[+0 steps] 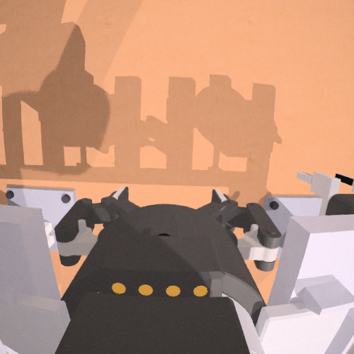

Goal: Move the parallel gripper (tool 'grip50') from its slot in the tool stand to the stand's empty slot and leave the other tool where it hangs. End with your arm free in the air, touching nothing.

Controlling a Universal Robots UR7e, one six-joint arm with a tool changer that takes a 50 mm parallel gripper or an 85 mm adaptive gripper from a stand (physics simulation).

In view: a dark adaptive gripper (168, 250) and a tool stand (308, 270).
